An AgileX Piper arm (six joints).
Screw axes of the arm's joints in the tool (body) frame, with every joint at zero. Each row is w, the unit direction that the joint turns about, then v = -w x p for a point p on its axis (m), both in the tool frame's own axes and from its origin. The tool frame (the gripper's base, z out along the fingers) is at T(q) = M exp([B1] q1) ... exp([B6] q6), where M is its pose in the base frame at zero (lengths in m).
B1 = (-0.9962, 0, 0.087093, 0.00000, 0.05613, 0.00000)
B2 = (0, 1, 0, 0.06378, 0.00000, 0.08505)
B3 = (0, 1, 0, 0.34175, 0.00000, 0.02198)
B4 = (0, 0, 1, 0.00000, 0.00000, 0.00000)
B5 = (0, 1, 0, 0.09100, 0.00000, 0.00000)
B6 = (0, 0, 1, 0.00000, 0.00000, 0.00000)
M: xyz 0.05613 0.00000 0.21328 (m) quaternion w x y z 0.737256 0 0.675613 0
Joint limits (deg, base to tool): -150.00..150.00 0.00..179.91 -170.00..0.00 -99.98..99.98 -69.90..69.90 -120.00..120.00
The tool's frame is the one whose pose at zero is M.
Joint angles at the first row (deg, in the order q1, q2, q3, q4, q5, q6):
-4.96, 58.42, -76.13, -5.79, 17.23, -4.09
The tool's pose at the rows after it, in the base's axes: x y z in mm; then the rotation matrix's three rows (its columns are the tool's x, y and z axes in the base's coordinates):
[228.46, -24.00, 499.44], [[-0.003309, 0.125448, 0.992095], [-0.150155, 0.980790, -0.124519], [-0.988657, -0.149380, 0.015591]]
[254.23, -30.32, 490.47], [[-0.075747, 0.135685, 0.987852], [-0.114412, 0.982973, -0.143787], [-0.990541, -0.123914, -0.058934]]
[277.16, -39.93, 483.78], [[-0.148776, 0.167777, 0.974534], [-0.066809, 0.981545, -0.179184], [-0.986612, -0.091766, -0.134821]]
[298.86, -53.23, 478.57], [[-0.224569, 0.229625, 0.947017], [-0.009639, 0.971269, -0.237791], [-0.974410, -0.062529, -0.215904]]
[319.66, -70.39, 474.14], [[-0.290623, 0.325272, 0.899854], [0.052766, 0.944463, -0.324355], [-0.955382, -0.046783, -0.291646]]
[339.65, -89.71, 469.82], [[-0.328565, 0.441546, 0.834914], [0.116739, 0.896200, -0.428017], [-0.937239, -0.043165, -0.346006]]
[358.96, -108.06, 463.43], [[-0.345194, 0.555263, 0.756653], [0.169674, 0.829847, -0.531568], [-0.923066, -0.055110, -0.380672]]
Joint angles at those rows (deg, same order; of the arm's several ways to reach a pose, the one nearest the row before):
-5.24, 63.77, -78.32, -5.97, 18.75, -2.97
-5.99, 68.52, -80.91, -6.44, 20.89, -0.98
-7.14, 73.22, -84.54, -7.91, 24.28, 2.35
-8.45, 78.25, -89.40, -11.37, 29.16, 7.51
-9.75, 83.67, -95.28, -16.95, 35.00, 14.18
-10.90, 89.39, -101.69, -23.69, 40.78, 21.50
-11.63, 95.20, -107.94, -30.66, 46.21, 28.27

